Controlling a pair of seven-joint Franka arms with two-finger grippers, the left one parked.
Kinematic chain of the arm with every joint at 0, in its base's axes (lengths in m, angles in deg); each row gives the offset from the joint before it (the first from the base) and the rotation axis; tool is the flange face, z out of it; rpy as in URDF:
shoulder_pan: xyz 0 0 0.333 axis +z
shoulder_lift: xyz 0 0 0 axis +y
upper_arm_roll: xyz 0 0 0.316 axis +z
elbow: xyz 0.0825 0 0 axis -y
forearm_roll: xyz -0.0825 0 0.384 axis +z
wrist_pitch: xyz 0 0 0 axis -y
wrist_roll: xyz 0.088 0 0 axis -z
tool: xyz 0 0 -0.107 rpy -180 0 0
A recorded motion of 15 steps. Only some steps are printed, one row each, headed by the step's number.
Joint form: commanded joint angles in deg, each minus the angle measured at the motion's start. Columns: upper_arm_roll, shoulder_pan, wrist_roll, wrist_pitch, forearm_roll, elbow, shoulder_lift.
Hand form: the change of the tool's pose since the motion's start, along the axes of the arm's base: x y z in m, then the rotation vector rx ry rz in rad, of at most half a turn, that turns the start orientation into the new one. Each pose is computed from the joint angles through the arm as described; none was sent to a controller.
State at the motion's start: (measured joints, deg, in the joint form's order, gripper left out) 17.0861 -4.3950 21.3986 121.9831 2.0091 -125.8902 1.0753
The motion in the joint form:
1: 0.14 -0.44 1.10 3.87 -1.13 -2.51 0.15
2: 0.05 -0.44 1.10 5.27 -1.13 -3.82 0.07
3: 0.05 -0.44 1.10 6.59 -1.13 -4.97 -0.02
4: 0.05 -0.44 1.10 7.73 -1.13 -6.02 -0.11
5: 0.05 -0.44 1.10 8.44 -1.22 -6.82 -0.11
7: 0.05 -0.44 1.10 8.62 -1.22 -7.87 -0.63
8: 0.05 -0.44 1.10 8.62 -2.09 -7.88 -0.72
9: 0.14 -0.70 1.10 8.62 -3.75 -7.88 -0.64
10: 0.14 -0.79 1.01 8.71 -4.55 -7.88 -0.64
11: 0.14 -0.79 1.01 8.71 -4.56 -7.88 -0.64
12: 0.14 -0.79 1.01 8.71 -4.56 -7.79 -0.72
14: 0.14 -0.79 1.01 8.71 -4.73 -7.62 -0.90
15: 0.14 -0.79 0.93 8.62 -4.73 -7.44 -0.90
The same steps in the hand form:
1: -0.0039 -0.0046 -0.0149 -0.0122 -0.0240 -0.0136
2: -0.0077 -0.0063 -0.0220 -0.0123 -0.0270 -0.0155
3: -0.0112 -0.0071 -0.0279 -0.0120 -0.0315 -0.0158
4: -0.0145 -0.0078 -0.0332 -0.0120 -0.0346 -0.0161
5: -0.0175 -0.0085 -0.0380 -0.0135 -0.0334 -0.0151
7: -0.0228 -0.0096 -0.0410 -0.0176 -0.0276 -0.0150
8: -0.0228 -0.0100 -0.0403 -0.0282 -0.0315 -0.0043
9: -0.0223 -0.0121 -0.0410 -0.0481 -0.0349 0.0132
10: -0.0219 -0.0132 -0.0409 -0.0573 -0.0386 0.0230
11: -0.0219 -0.0132 -0.0409 -0.0574 -0.0386 0.0232
12: -0.0214 -0.0131 -0.0395 -0.0573 -0.0416 0.0231
14: -0.0205 -0.0129 -0.0368 -0.0591 -0.0481 0.0250
15: -0.0197 -0.0128 -0.0356 -0.0587 -0.0496 0.0263

